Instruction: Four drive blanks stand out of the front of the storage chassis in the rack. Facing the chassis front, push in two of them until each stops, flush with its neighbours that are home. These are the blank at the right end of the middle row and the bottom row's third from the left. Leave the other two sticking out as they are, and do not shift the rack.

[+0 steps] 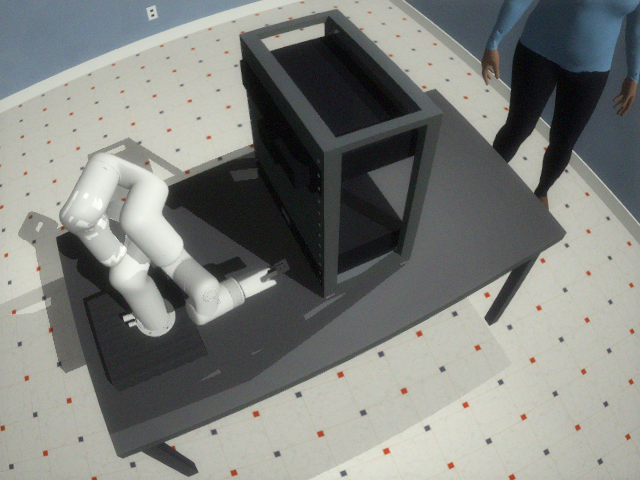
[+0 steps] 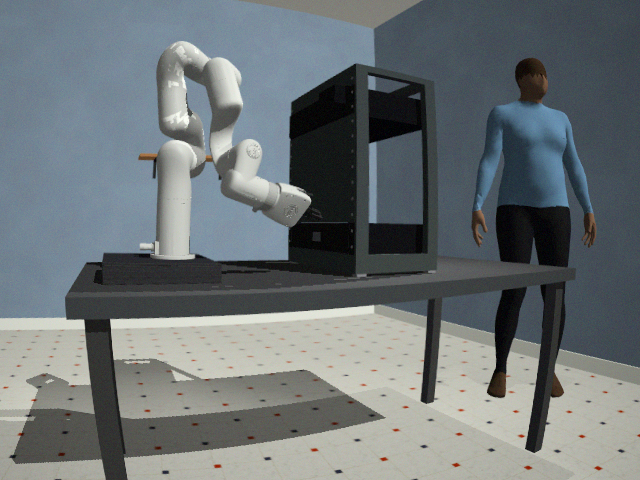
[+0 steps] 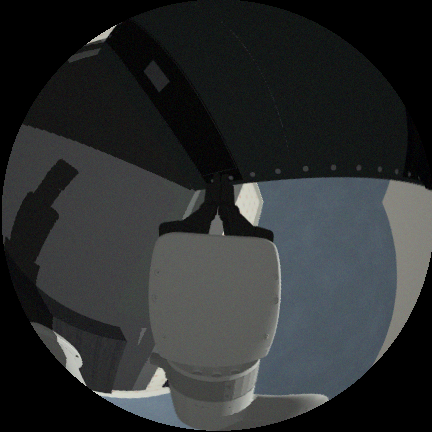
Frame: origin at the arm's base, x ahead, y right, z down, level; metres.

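Seen in the pictures: gripper, fingertip midpoint: (image 1: 286, 264) (image 2: 319, 217) (image 3: 219, 181); arm's base, origin of the base link: (image 1: 155, 317) (image 2: 172, 257).
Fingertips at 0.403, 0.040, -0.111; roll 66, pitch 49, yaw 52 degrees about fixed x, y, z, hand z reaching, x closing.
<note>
Pixels of each thing's top centre, then the offset from my fingertips to it, as dx, dy, dz. "spot": a spot on its surface instead. Level surfaces: height alone.
- dark rack, surface spot: (image 3: 320, 173) (image 2: 355, 173) spot: +0.084, +0.052, -0.122
- black lower unit, surface spot: (image 3: 175, 107) spot: +0.071, -0.119, +0.062
- dark block, surface spot: (image 2: 333, 95) spot: +0.031, +0.019, -0.352
- grey table, its level: dz +0.164
The dark rack (image 1: 331, 222) (image 2: 361, 175) (image 3: 320, 173) stands upright on the table. It holds a black upper unit (image 2: 398, 109) and a black lower unit (image 2: 333, 238) (image 3: 175, 107) with a small pale label. Their fronts are in deep shadow; the drive blanks cannot be told apart, nor which ones stick out. A dark block (image 2: 333, 95) shows at the upper unit's front. My gripper (image 1: 282, 266) (image 2: 317, 212) (image 3: 219, 181) is shut and empty. It is in front of the rack, above table height, near the level of the lower unit's top edge. I cannot see contact.
The grey table (image 1: 454, 206) (image 2: 289, 292) carries the rack and the dark base block (image 1: 155, 361) (image 2: 160, 272) under the arm. A plain dark panel (image 2: 323, 160) (image 3: 325, 100) fills the rack front between the two units. A person (image 1: 573, 41) (image 2: 535, 155) stands beyond the table's far right side.
</note>
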